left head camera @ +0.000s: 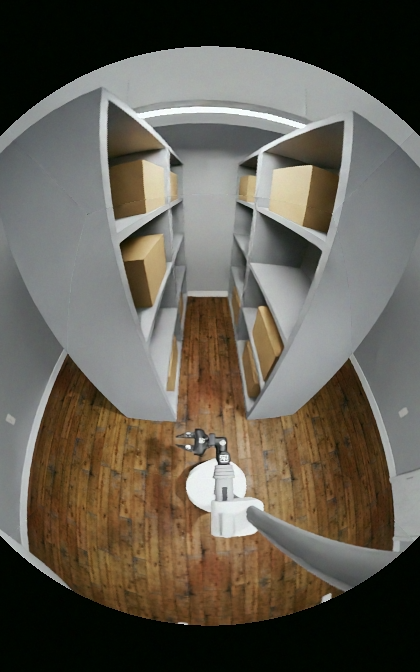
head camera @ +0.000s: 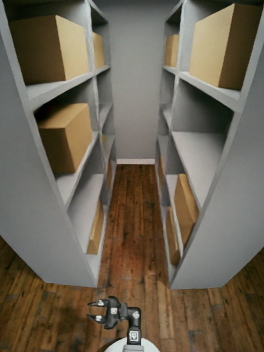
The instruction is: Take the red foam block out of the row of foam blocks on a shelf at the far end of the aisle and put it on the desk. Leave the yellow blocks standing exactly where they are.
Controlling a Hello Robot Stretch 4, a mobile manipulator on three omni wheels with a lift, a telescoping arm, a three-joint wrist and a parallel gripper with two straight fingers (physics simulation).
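Frame: origin at the robot's base, x right, y down, z ahead, level; centimetres.
Seen in the pictures: gripper, fingertip midpoint: (left head camera: 174, 440) (head camera: 86, 309).
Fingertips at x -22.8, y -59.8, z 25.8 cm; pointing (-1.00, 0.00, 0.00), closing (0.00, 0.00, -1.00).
A point is followed by its place in that frame.
A small yellow sliver (head camera: 103, 139) @(x -50.0, y -54.5, z 211.2 cm) shows on a middle shelf in the far bay of the left shelf unit (head camera: 30, 215) @(x -50.0, y -93.1, z 53.5 cm) (left head camera: 65, 250) @(x -50.1, y -141.3, z 53.5 cm), mostly hidden by the upright. I cannot make out separate blocks there. The red foam block does not show in either view. No desk can be made out for certain. My gripper (head camera: 90, 310) @(x -22.8, y -59.8, z 25.8 cm) (left head camera: 178, 441) @(x -22.8, y -59.8, z 25.8 cm) is open and empty, pointing left, in front of the aisle mouth and well short of the far bay.
The right shelf unit (head camera: 225, 215) @(x 37.6, y -96.0, z 56.1 cm) (left head camera: 350, 280) @(x 41.6, y -131.9, z 56.2 cm) faces the left one across a narrow wooden-floored aisle (head camera: 132, 215) (left head camera: 207, 345), which ends at a grey wall (head camera: 132, 90) @(x -13.1, y -110.7, z 241.4 cm) (left head camera: 207, 240) @(x -9.1, y -84.0, z 241.4 cm). Cardboard boxes stand on both units, including a large one (head camera: 65, 137) @(x -37.0, y -118.1, z 82.5 cm) (left head camera: 145, 270) @(x -36.1, y -117.2, z 82.8 cm) at left.
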